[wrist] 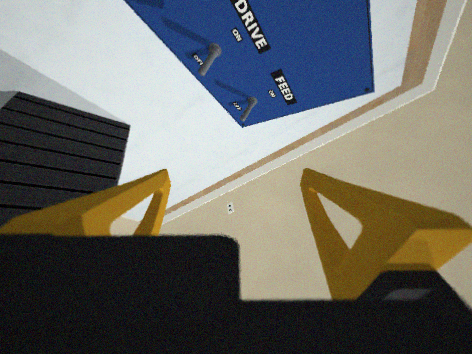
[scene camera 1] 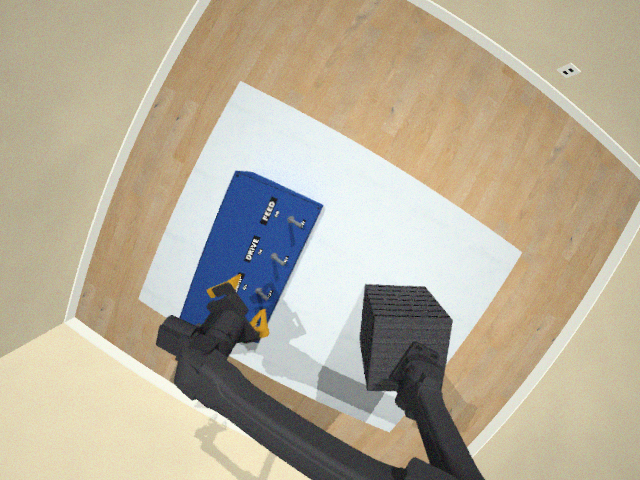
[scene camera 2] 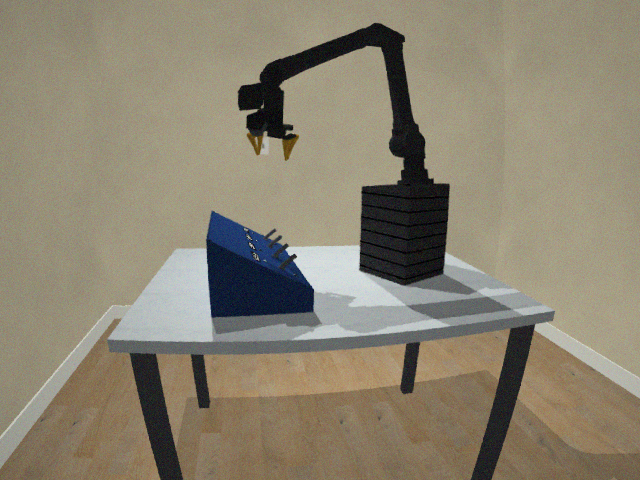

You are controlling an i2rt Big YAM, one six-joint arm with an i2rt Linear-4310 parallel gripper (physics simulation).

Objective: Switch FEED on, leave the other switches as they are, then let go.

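Places are measured from the arm's base along level axes (x right, y down, z ahead), in millimetres.
Where they show: gripper, fingertip midpoint: (wrist: 235,176) (scene camera 1: 250,293) (scene camera 2: 272,157); arm's base, origin of the base link: (scene camera 1: 414,365) (scene camera 2: 415,184).
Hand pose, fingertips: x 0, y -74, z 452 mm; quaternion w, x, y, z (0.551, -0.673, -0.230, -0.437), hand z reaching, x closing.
Each offset is from my fingertips to the top centre of the thing. Level surfaces: height alone.
The blue switch box (scene camera 1: 217,232) (scene camera 2: 258,297) (wrist: 325,45) has a sloped panel. The FEED lever {dx +139, dy +237, dz -2 mm} (scene camera 1: 295,221) (scene camera 2: 271,233) (wrist: 248,110) leans toward its OFF label. The DRIVE lever {dx +20, dy +237, dz -12 mm} (scene camera 1: 279,258) (wrist: 210,59) and the LAMP lever {dx -100, dy +237, dz -22 mm} (scene camera 1: 262,293) also lean to the OFF side. The fourth switch is hidden under the arm in scene camera 1. My gripper (scene camera 1: 252,295) (scene camera 2: 272,156) (wrist: 235,176) is open and empty, high above the box. In scene camera 1 it appears over the LAMP end, apart from every lever.
The box stands on a white table {dy +368 mm} (scene camera 1: 413,222) (scene camera 2: 175,279). The black ribbed pedestal (scene camera 1: 408,330) (scene camera 2: 403,232) (wrist: 60,150) carries the arm, to the right of the box. A wall outlet (scene camera 1: 568,70) (wrist: 230,208) is in the background.
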